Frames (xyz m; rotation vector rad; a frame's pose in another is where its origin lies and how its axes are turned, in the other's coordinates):
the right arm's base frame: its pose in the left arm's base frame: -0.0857 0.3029 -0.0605 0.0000 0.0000 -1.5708
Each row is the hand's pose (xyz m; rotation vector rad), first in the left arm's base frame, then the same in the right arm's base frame.
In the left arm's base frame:
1: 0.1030 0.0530 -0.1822 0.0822 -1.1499 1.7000
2: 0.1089 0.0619 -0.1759 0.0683 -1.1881 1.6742
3: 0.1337 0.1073 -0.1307 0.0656 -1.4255 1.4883
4: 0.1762 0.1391 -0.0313 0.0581 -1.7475 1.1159
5: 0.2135 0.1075 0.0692 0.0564 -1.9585 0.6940
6: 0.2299 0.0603 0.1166 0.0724 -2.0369 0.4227
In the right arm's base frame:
1: 0.2499 0.1887 -0.1217 -1.0517 0.9113 -2.5110
2: 0.2410 0.1946 -0.1154 -1.0770 0.9599 -2.4997
3: 0.1956 0.2194 -0.0702 -1.3164 1.2005 -2.4047
4: 0.1638 0.2619 0.0292 1.6316 -1.5266 2.1158
5: 0.1954 0.2992 0.1297 1.6930 -1.5982 1.6100
6: 0.2426 0.3156 0.1771 1.6977 -1.5811 1.3219

